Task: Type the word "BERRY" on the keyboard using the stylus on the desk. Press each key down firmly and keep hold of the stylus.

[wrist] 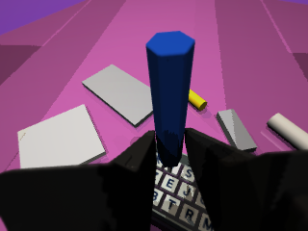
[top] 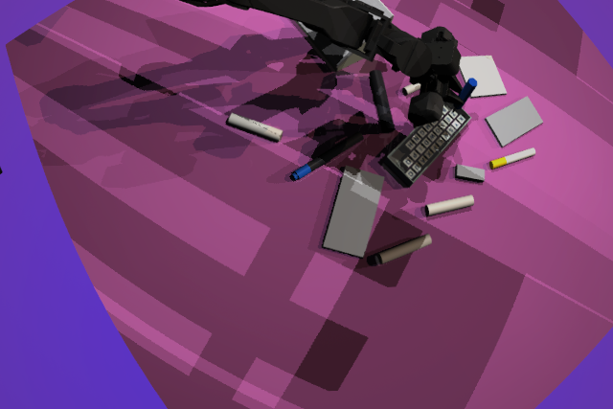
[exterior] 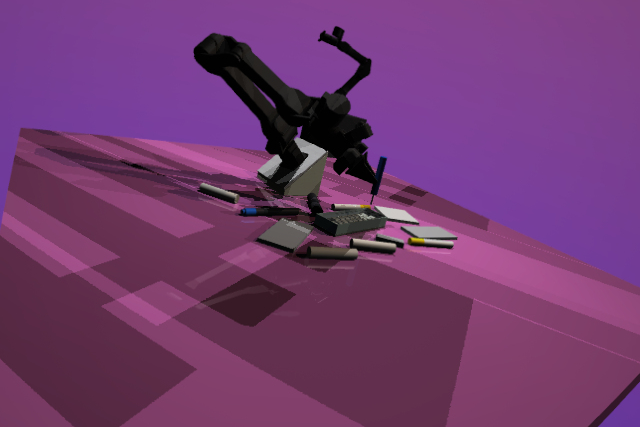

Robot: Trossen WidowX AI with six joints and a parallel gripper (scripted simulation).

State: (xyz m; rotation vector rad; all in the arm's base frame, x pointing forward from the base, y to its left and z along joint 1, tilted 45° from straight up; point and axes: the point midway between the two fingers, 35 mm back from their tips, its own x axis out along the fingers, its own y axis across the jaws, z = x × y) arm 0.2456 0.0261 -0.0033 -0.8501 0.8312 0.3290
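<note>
The small grey block is 10 cm ahead of my gripper tip, 4 cm to the right of it and 10 cm below it. Also, from my gripper tip: blue stylus: 2 cm below; white pad: 2 cm behind, 15 cm to the left, 10 cm below; blue-tipped black marker: 9 cm behind, 25 cm to the right, 10 cm below.
</note>
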